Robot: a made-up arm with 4 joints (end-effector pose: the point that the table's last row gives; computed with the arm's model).
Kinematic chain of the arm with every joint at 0, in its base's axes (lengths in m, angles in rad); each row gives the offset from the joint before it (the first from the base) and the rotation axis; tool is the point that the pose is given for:
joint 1: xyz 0 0 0.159 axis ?
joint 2: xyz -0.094 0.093 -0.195 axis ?
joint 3: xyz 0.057 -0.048 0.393 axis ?
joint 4: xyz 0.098 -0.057 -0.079 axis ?
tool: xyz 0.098 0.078 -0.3
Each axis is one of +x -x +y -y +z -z.
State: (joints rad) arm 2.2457 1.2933 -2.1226 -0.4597
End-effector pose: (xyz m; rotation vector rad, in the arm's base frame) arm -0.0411 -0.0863 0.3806 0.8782 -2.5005 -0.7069
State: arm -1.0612 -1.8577 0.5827 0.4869
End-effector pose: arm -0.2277 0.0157 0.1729 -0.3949 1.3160 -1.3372
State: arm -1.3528 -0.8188 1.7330 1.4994
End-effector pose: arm -0.0489 -0.1225 0.3790 -0.0939 2.5809 1.2793
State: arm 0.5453 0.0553 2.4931 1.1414
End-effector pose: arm 0.1048 -0.0441 0.1114 -1.9157 0.2302 1.7056
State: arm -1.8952 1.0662 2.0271 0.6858
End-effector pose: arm -0.1631 0.0979 0.2237 1.7780 0.0726 2.5728
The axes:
joint 1: -y
joint 2: +z
joint 3: +z
joint 4: +y

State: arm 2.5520 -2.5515 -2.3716 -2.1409
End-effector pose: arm -0.0971 0.3966 -0.2133 0.3045 1.3171 -1.4606
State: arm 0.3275 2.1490 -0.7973 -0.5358
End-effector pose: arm -0.0022 0.4989 0.0643 0.1444 -0.7247 1.3813
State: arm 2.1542 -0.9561 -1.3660 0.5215
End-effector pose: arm 0.2179 -0.0201 0.1736 2.4016 -0.7811 -0.5698
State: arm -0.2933 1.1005 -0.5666 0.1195
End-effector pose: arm 0.0419 0.2213 -0.0527 0.0467 0.4029 0.5356
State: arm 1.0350 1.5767 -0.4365 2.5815
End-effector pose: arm -0.3403 0.0278 0.2148 -1.2149 1.3617 -0.2940
